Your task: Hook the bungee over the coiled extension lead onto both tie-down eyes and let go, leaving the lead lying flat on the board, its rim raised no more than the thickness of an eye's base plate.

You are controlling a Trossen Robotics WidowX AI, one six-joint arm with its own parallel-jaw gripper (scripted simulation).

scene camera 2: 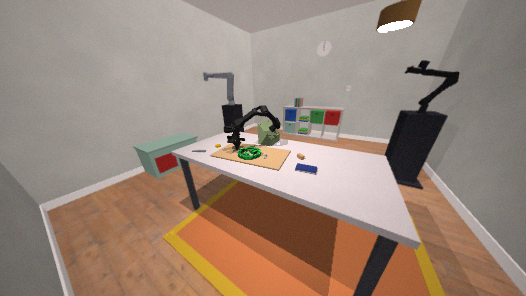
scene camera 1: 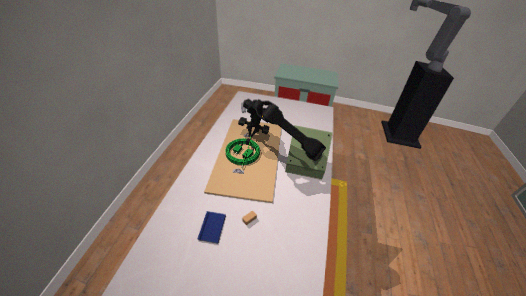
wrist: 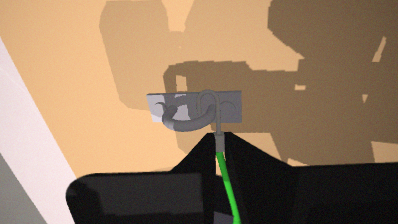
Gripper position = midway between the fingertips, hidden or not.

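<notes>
My gripper (wrist: pixel 218 139) in sight. Tie-down eye (wrist: pixel 178 111) too.
</notes>
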